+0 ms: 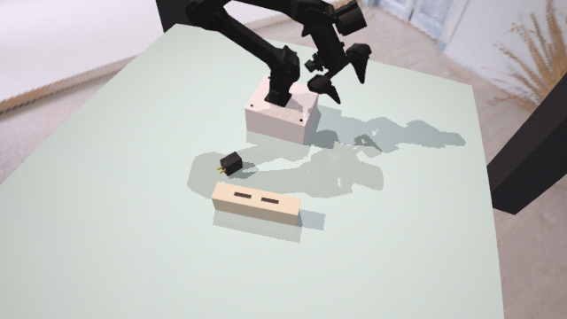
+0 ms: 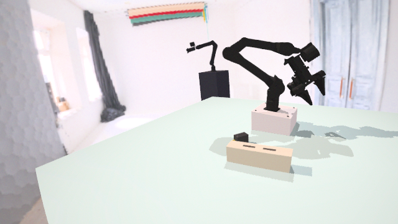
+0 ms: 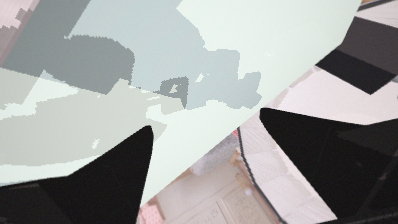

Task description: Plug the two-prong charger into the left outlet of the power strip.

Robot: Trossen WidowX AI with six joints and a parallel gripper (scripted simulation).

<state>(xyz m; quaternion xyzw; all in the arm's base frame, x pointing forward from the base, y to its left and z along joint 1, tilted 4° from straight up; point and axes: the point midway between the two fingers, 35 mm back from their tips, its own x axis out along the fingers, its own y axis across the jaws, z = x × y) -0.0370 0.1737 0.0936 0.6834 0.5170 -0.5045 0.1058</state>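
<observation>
The dark charger is 28 cm ahead of my gripper tip, 25 cm to the right of it and 11 cm below it.
</observation>
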